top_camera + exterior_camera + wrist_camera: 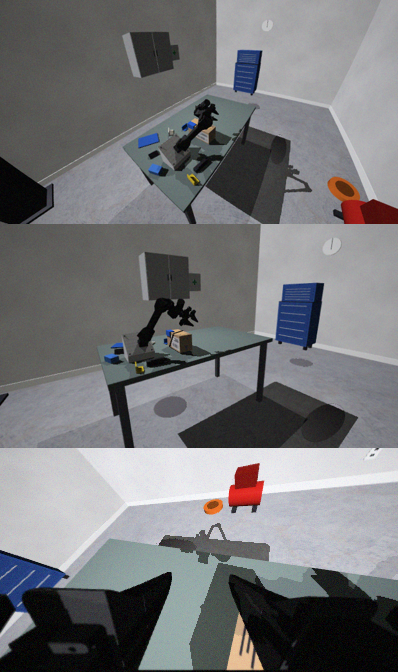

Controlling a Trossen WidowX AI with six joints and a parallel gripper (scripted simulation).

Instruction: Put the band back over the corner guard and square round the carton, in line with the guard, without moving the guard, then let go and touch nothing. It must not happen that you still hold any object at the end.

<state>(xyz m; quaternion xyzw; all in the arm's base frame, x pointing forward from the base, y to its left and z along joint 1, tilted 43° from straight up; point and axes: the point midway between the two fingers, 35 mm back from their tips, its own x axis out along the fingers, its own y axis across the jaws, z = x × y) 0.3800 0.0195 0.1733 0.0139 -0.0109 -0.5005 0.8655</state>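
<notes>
Right now the carton is 160 mm below my hand, 100 mm to the left of it and 80 mm behind it. The rest, counted from my hand: flat blue pad (510 mm to the left, 450 mm behind, 240 mm below); small white item (400 mm behind, 310 mm to the left, 240 mm below).
</notes>
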